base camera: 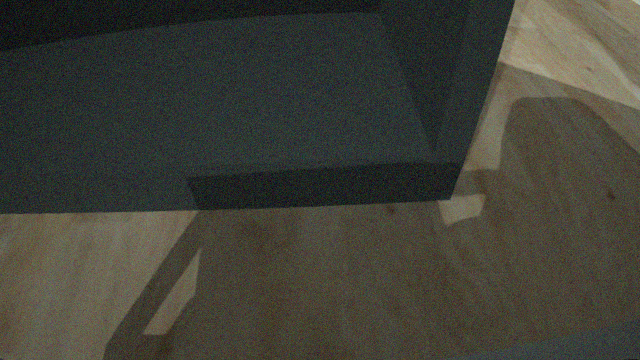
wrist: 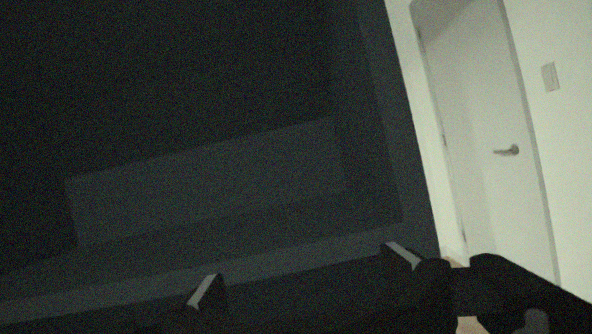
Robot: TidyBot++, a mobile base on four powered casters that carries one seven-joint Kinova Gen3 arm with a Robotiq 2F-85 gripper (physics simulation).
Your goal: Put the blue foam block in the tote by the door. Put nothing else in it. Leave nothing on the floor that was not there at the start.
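Frame: origin at the arm's base, x down, y ahead, z right, level; millimetres.
Seen in the pictures: gripper, fingertip midpoint: (wrist: 304,276).
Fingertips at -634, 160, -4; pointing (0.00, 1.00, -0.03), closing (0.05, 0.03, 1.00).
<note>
A point is followed by its place in that frame, as x, y, z.
My gripper (wrist: 304,276) @[-634, 160, -4] is open in the wrist view, with its two pale-edged fingertips wide apart and no object between them. It is in front of the dark shelf unit (wrist: 320,242) @[-592, 366, 14]. The blue foam block does not show in the base camera view or the wrist view. The tote does not show in either view. The door (wrist: 480,125) @[-684, 1674, 1141] is at the right in the wrist view, closed, with a lever handle.
The dark shelf unit (base camera: 480,75) @[219, 363, 148] stands close in front of the base, its right end near the right of the base camera view. Wood floor (base camera: 575,45) @[397, 781, 625] runs past that end. A light switch (wrist: 550,76) @[-825, 1139, 1139] is on the pale wall (wrist: 570,150) @[-503, 1126, 1145] right of the door.
</note>
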